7 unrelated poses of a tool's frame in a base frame.
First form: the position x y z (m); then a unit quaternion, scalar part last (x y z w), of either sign.
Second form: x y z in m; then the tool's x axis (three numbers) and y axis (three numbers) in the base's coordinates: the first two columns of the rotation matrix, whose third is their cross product. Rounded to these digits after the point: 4 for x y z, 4 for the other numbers.
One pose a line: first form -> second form
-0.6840 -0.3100 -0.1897 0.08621 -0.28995 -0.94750 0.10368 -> -0.6840 -0.3100 -0.1897 -0.9636 -0.2465 -0.1032 0.1465 -0.8104 0.5673
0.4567 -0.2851 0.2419 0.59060 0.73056 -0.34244 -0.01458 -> 0.4567 -0.2851 0.2419 -0.3020 0.8729 -0.3832 0.8529 0.0679 -0.5176
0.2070 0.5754 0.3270 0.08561 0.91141 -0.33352 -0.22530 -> 0.2070 0.5754 0.3270 -0.8838 0.3063 0.3536 0.0058 0.7629 -0.6465
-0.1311 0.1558 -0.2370 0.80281 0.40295 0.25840 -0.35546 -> -0.1311 0.1558 -0.2370 0.5417 0.4633 0.7014 0.8307 -0.4226 -0.3625
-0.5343 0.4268 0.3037 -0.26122 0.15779 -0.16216 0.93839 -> -0.5343 0.4268 0.3037 0.8976 -0.3868 -0.2114 0.2219 0.8109 -0.5414
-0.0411 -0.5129 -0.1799 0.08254 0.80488 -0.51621 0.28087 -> -0.0411 -0.5129 -0.1799 -0.8286 -0.1571 -0.5373 0.4228 0.4534 -0.7846
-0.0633 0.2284 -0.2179 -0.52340 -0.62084 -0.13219 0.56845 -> -0.0633 0.2284 -0.2179 0.1942 0.4996 0.8442 0.8002 0.4172 -0.4309
